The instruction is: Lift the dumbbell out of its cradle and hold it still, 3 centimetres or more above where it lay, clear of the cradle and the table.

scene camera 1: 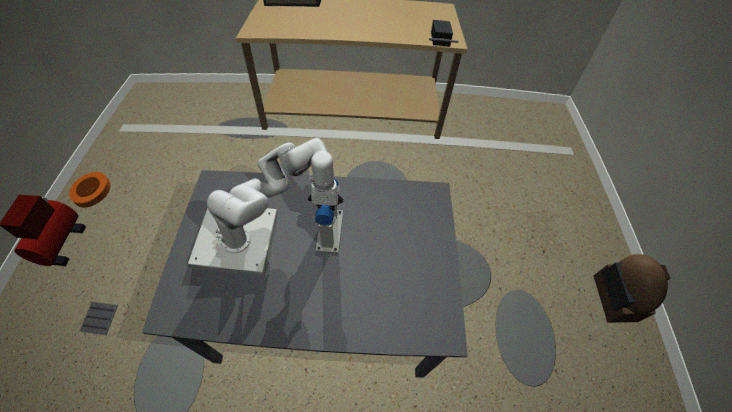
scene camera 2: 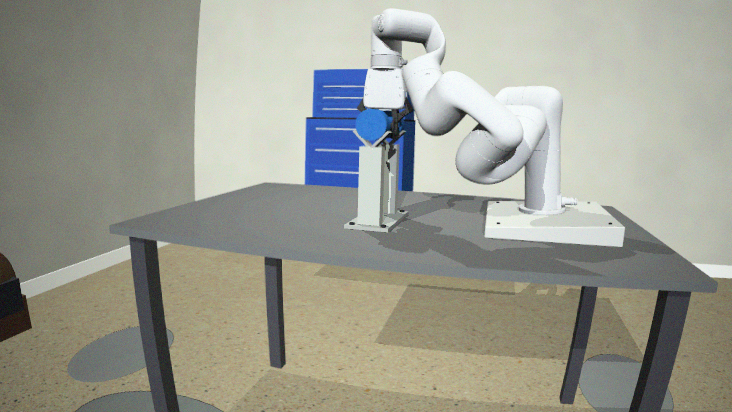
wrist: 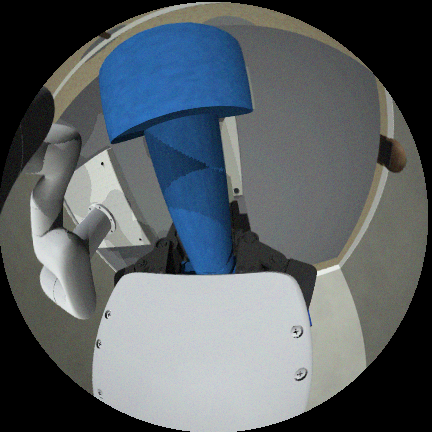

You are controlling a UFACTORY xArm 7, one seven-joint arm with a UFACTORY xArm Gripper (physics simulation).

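Seen in the pictures: arm's base, origin of the base link: (scene camera 1: 236, 240) (scene camera 2: 542, 210) (wrist: 101, 218).
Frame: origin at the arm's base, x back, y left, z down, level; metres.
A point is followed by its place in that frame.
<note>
The blue dumbbell (scene camera 1: 324, 215) {x -0.401, y 0.057, z -0.226 m} (scene camera 2: 371, 124) {x -0.377, y 0.243, z -0.193 m} (wrist: 175, 75) lies level in the V-shaped rests of its light grey cradle (scene camera 1: 326, 235) {x -0.399, y 0.059, z -0.074 m} (scene camera 2: 369, 184) {x -0.379, y 0.240, z -0.061 m} (wrist: 231, 160) {x -0.423, y 0.128, z 0.029 m}. The cradle stands on the dark grey table (scene camera 1: 399, 276) {x -0.726, y -0.019, z 0.037 m} (scene camera 2: 245, 214) {x -0.711, y 0.249, z 0.037 m} (wrist: 300, 150) {x -0.590, y 0.162, z 0.037 m}. My gripper (scene camera 1: 326, 205) {x -0.390, y 0.124, z -0.160 m} (scene camera 2: 393, 130) {x -0.390, y 0.124, z -0.160 m} (wrist: 210, 215) {x -0.390, y 0.124, z -0.160 m} points down over the handle, and its black fingers are shut on the handle from both sides. In the wrist view the near head and the fingertips are mostly hidden behind the gripper's white housing. In scene camera 2, the front head touches the cradle's rest.
The arm's white base plate (scene camera 1: 204, 250) {x 0.117, y -0.079, z -0.010 m} (scene camera 2: 553, 235) {x 0.032, y 0.187, z 0.022 m} is on the table beside the cradle. A wooden workbench (scene camera 1: 307, 25) and a blue tool cabinet (scene camera 2: 332, 138) stand away from the table. A red object (scene camera 1: 46, 230) and a brown round object (scene camera 1: 642, 284) are off to the sides.
</note>
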